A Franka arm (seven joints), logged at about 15 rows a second.
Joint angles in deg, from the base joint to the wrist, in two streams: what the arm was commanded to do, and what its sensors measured. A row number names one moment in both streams.
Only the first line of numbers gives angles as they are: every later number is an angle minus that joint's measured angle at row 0.
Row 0, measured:
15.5, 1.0, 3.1, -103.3, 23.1, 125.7, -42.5
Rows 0 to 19, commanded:
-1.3, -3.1, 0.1, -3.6, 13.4, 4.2, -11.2
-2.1, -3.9, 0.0, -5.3, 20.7, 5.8, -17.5
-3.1, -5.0, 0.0, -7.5, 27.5, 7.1, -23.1
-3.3, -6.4, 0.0, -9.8, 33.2, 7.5, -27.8
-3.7, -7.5, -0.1, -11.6, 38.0, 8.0, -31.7
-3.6, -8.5, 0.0, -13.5, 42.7, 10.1, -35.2
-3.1, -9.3, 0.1, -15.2, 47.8, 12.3, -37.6
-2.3, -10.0, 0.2, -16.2, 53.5, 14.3, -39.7
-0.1, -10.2, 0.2, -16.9, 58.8, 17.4, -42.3
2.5, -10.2, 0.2, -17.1, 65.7, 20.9, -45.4
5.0, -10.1, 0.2, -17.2, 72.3, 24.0, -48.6
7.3, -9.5, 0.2, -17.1, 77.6, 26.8, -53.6
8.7, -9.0, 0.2, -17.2, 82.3, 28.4, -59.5
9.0, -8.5, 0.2, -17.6, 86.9, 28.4, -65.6
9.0, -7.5, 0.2, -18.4, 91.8, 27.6, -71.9
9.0, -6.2, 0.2, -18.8, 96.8, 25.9, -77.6
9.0, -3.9, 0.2, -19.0, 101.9, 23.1, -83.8
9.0, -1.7, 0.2, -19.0, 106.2, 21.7, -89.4
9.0, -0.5, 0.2, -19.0, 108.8, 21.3, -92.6
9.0, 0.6, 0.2, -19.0, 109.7, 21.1, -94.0
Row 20, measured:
9.6, -2.2, 0.1, -19.6, 106.3, 22.7, -89.1
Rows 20 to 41, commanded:
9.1, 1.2, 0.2, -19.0, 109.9, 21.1, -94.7
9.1, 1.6, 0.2, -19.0, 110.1, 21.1, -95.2
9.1, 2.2, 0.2, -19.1, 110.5, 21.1, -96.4
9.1, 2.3, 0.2, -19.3, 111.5, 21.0, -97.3
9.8, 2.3, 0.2, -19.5, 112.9, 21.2, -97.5
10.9, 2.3, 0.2, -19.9, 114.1, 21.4, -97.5
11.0, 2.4, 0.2, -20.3, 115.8, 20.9, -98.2
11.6, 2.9, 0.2, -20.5, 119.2, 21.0, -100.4
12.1, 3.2, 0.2, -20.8, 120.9, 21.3, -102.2
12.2, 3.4, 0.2, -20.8, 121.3, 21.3, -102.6
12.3, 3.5, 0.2, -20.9, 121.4, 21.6, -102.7
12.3, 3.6, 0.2, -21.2, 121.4, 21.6, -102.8
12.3, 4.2, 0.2, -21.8, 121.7, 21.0, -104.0
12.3, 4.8, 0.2, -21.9, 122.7, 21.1, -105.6
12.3, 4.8, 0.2, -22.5, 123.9, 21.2, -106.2
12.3, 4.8, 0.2, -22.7, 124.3, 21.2, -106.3
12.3, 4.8, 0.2, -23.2, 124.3, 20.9, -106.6
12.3, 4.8, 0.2, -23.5, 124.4, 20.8, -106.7
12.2, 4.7, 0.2, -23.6, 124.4, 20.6, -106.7
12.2, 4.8, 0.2, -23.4, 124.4, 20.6, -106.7
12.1, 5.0, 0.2, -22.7, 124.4, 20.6, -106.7
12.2, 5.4, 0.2, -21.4, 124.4, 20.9, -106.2
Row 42, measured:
12.6, 4.3, 0.2, -21.9, 121.3, 20.8, -103.6
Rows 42 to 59, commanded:
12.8, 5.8, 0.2, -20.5, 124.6, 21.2, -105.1
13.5, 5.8, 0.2, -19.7, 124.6, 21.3, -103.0
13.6, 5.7, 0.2, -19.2, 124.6, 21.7, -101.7
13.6, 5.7, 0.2, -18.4, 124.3, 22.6, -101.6
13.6, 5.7, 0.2, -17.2, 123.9, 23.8, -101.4
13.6, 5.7, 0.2, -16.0, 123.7, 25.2, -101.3
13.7, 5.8, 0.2, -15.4, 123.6, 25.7, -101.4
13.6, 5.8, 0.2, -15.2, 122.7, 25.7, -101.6
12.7, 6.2, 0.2, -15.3, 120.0, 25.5, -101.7
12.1, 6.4, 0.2, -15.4, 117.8, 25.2, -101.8
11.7, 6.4, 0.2, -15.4, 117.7, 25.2, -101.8
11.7, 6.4, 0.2, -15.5, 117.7, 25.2, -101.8
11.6, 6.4, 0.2, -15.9, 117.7, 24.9, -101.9
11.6, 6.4, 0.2, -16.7, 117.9, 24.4, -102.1
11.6, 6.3, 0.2, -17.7, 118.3, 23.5, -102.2
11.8, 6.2, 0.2, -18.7, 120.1, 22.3, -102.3
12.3, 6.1, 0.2, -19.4, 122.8, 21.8, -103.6
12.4, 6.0, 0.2, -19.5, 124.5, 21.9, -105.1
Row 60, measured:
12.3, 6.5, 0.0, -18.1, 121.1, 23.1, -102.3
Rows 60 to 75, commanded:
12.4, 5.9, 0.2, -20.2, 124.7, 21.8, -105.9
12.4, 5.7, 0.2, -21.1, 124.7, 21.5, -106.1
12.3, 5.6, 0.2, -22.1, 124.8, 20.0, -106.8
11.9, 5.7, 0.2, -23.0, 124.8, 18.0, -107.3
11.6, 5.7, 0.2, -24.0, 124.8, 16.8, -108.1
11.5, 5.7, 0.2, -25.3, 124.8, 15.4, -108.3
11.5, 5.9, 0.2, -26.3, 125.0, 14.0, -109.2
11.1, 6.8, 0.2, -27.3, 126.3, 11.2, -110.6
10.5, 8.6, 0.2, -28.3, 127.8, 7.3, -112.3
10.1, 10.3, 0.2, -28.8, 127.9, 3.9, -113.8
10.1, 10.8, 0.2, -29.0, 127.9, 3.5, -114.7
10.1, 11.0, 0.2, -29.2, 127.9, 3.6, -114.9
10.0, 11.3, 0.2, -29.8, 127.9, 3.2, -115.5
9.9, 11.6, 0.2, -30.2, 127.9, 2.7, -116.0
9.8, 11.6, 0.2, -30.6, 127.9, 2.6, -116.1
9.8, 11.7, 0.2, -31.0, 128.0, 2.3, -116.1
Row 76, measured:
9.3, 11.2, -0.8, -28.3, 123.2, 3.0, -112.4
